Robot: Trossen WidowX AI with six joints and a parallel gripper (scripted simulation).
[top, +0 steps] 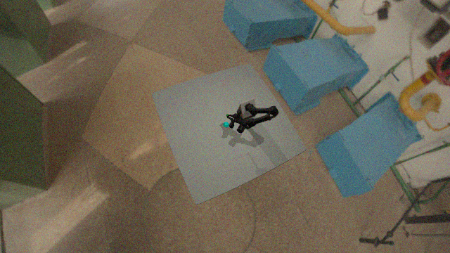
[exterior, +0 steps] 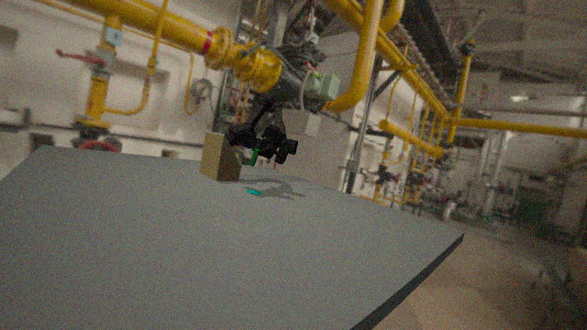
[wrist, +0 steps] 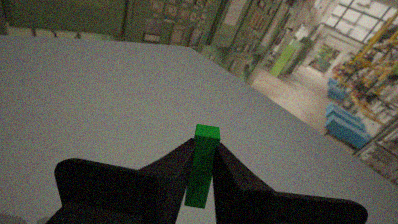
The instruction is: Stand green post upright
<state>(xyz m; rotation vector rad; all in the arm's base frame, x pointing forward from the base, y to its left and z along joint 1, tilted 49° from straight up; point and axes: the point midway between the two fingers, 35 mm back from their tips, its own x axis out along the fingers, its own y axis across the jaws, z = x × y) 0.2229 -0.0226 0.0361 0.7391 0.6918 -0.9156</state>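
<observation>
Now: gripper tip 15 cm above the cyan circle, 2 cm to the right of it and 1 cm short of it. The rest, counted from my gripper tip: green post (2 cm below, 1 cm behind).
</observation>
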